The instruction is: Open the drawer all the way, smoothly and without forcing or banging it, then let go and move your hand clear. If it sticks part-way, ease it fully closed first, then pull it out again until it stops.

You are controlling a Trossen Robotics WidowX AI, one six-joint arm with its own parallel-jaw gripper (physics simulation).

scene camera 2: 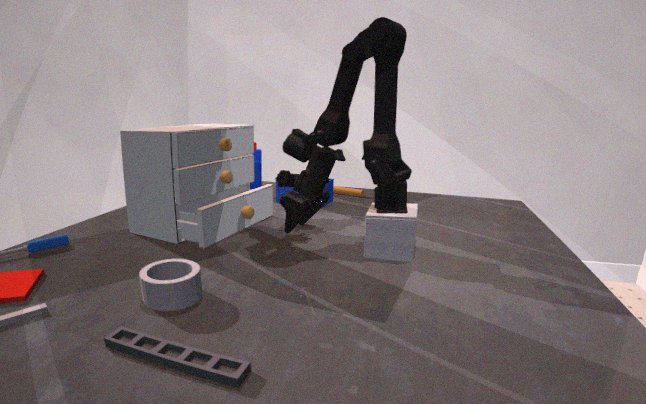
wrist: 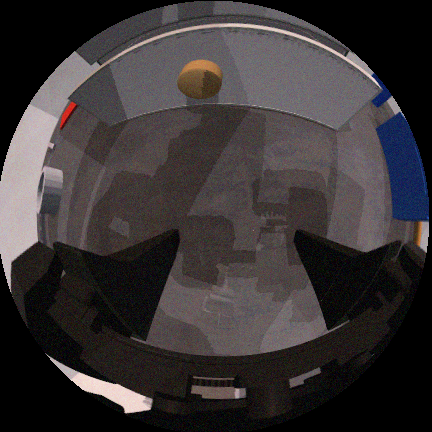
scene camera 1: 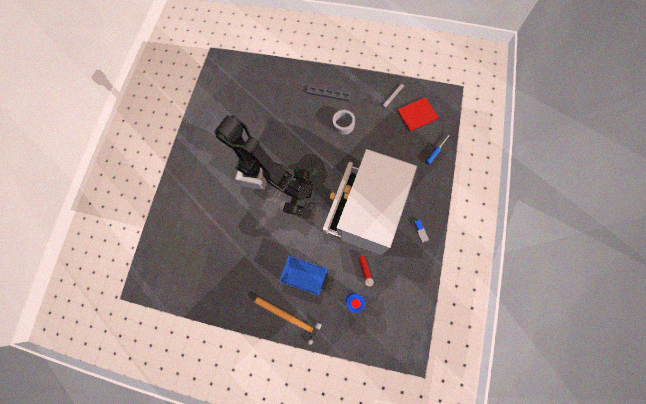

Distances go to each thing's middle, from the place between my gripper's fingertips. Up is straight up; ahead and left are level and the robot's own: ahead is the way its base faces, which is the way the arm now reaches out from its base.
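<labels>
Distances are from my hand: red block [scene camera 1: 419,113] 460 mm ahead, 450 mm to the left, 10 mm below; dark rack [scene camera 2: 222,369] 520 mm to the left, 40 mm ahead, 10 mm below; grey ring [scene camera 2: 172,284] 370 mm to the left, 130 mm ahead, 10 mm above; blue bin [scene camera 1: 303,275] now 330 mm to the right, 40 mm ahead, 20 mm above.
</labels>
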